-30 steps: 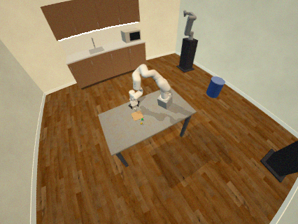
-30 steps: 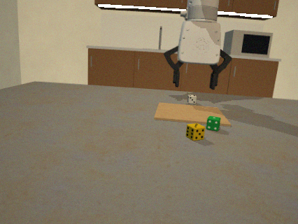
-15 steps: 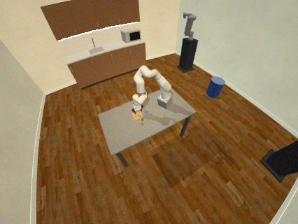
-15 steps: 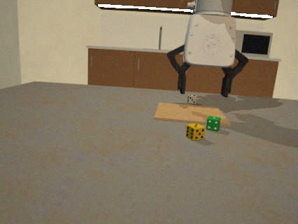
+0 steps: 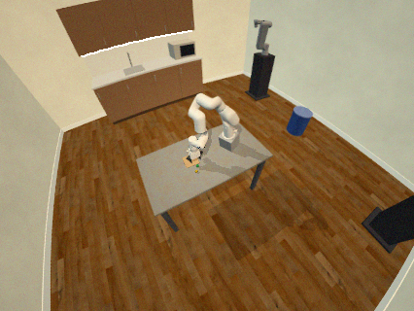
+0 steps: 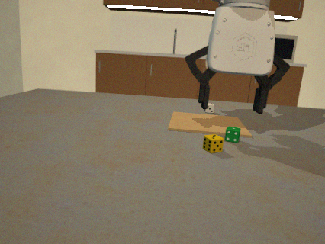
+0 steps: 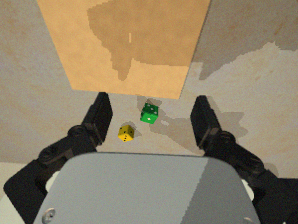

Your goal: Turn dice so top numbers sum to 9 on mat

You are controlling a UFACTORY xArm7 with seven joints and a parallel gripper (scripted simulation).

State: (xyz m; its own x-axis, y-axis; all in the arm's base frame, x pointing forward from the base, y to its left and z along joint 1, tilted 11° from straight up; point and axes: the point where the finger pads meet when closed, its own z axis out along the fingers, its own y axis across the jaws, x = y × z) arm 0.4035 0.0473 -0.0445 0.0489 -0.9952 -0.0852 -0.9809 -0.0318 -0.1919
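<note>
My hand is 50 mm to the right of the green die and 40 mm above it. From my hand the other things lie so: tan mat 50 mm to the right, 50 mm below, 30 mm ahead; then white die 170 mm to the right, 40 mm below, 20 mm ahead; then yellow die 100 mm to the left, 40 mm below, 40 mm ahead.
</note>
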